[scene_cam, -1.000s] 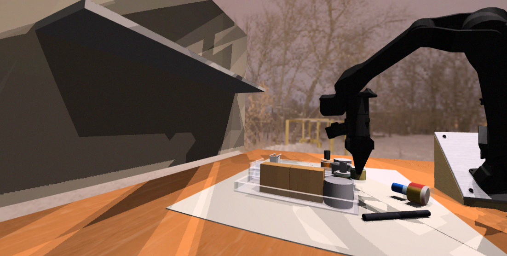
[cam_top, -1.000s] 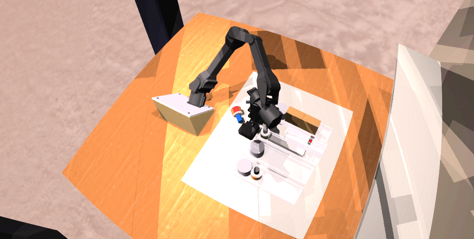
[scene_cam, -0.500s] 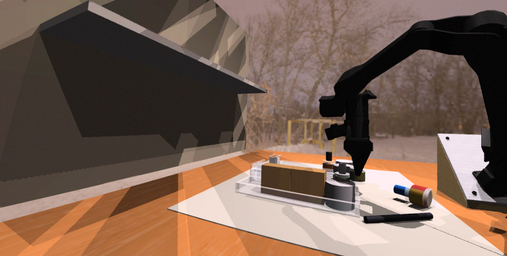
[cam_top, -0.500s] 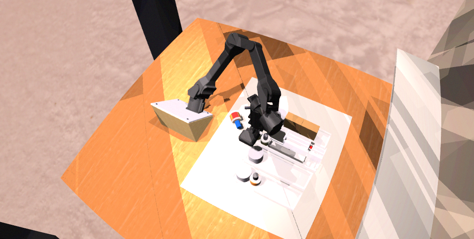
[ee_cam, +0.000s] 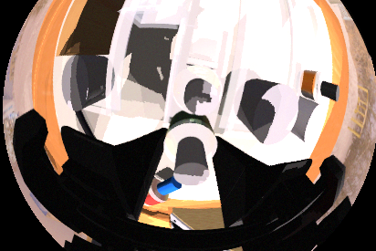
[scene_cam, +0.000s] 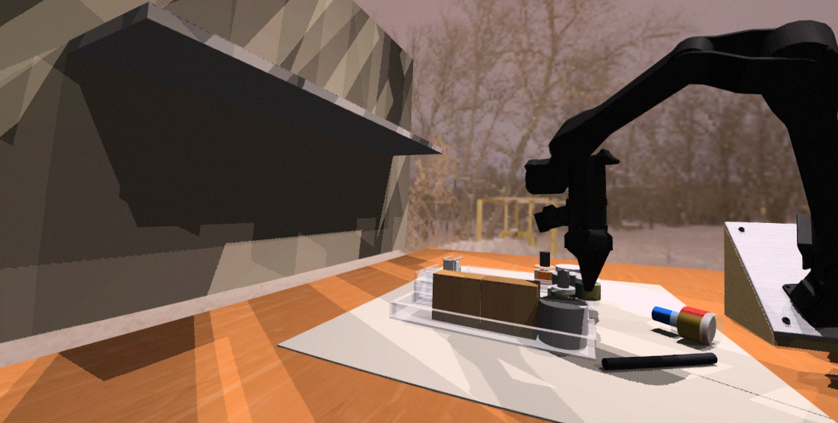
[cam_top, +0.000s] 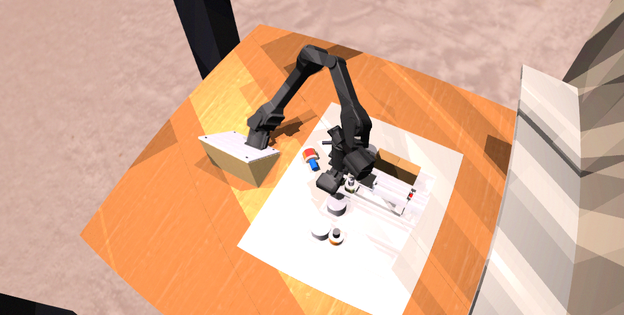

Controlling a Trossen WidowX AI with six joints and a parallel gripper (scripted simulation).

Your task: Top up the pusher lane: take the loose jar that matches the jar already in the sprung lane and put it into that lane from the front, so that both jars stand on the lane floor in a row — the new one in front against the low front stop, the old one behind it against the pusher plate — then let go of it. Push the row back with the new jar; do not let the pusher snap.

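Now: the sprung lane 170 mm ahead of my gripper tip, 30 mm below it and 10 mm to the right of it. Round my gripper tip: black pen: 160 mm to the left, 40 mm below, 40 mm behind; red mark: 230 mm ahead, 20 mm above, 10 mm to the right.
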